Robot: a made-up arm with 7 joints. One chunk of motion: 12 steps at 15 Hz.
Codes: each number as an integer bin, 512 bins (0 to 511) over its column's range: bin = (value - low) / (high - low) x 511, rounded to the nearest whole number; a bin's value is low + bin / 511 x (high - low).
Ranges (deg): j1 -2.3..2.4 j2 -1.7..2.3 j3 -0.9..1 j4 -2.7..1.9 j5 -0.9..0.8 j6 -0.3..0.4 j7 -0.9..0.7
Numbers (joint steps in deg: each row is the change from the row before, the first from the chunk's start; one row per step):
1: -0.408 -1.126 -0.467 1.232 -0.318 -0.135 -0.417
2: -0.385 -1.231 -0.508 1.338 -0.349 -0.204 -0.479
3: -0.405 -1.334 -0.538 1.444 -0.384 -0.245 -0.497
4: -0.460 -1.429 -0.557 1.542 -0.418 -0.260 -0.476
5: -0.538 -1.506 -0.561 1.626 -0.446 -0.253 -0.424
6: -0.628 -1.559 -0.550 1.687 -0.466 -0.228 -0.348
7: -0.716 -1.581 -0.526 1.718 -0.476 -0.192 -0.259
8: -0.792 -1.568 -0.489 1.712 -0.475 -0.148 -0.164
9: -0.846 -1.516 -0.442 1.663 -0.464 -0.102 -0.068
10: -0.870 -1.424 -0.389 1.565 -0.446 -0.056 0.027
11: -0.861 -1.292 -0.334 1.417 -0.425 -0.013 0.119
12: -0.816 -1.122 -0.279 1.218 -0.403 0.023 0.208
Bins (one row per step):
1: 206 73 116 437 175 120 154
2: 208 60 105 449 166 70 134
3: 206 47 97 460 155 40 129
4: 200 35 92 471 145 29 135
5: 192 25 91 481 136 34 152
6: 182 18 94 487 130 53 176
7: 172 15 101 491 127 79 205
8: 164 17 111 490 128 111 235
9: 158 24 123 485 131 145 266
10: 155 35 137 474 136 178 296
11: 156 52 152 457 143 210 325
12: 161 74 167 435 149 236 354

